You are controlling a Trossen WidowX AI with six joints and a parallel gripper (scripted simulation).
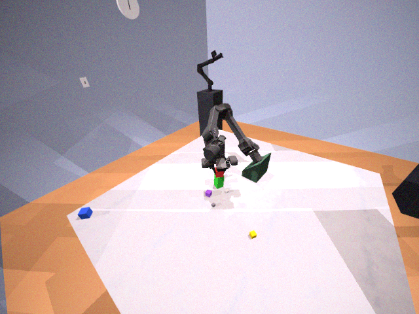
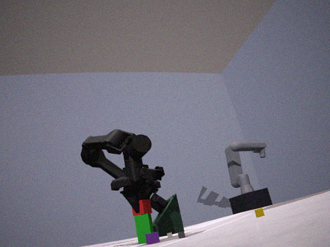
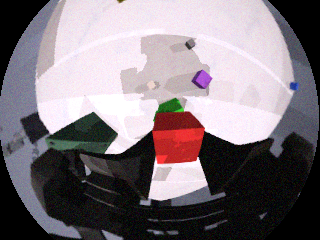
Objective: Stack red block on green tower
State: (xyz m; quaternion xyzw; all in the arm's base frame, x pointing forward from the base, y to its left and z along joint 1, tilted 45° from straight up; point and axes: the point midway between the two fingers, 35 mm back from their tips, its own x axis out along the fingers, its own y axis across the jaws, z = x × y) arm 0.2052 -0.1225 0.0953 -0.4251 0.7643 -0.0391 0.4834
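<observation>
Now: gripper tip 1 cm below the red block. Also, from my gripper tip: purple cube: 9 cm ahead, 1 cm to the right, 8 cm below; green block: 3 cm below; tiny grey cube: 14 cm ahead, 5 cm to the left, 8 cm below.
</observation>
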